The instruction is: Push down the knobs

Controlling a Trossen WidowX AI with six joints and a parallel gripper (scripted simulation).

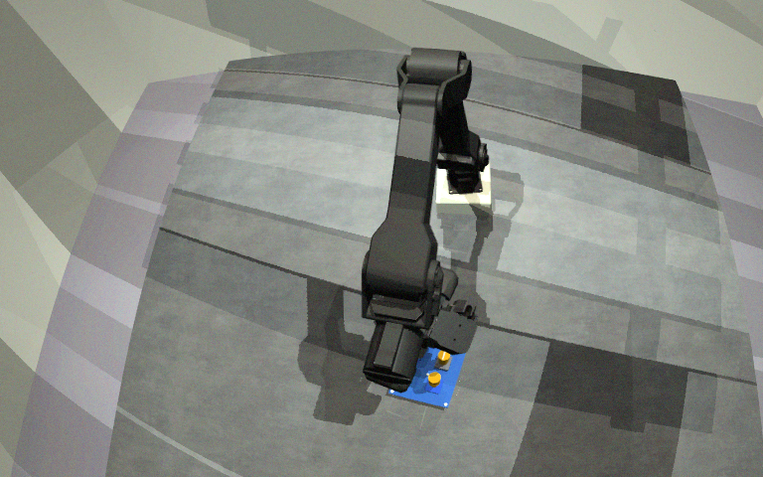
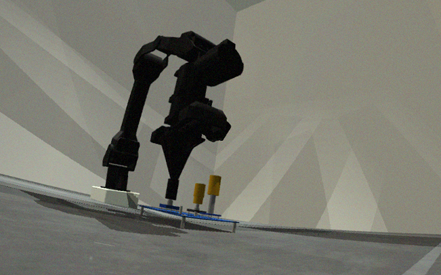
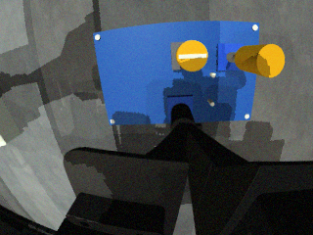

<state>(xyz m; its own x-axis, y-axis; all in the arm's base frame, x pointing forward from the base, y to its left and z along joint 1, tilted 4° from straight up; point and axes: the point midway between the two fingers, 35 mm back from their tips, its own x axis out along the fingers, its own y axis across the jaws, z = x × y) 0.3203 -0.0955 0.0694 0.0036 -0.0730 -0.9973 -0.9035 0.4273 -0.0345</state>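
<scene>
Right now my gripper tip is 4 cm to the right of the yellow knob, 2 cm short of it and 1 cm above it. Also, from my gripper tip: black knob: 1 cm below.
</scene>
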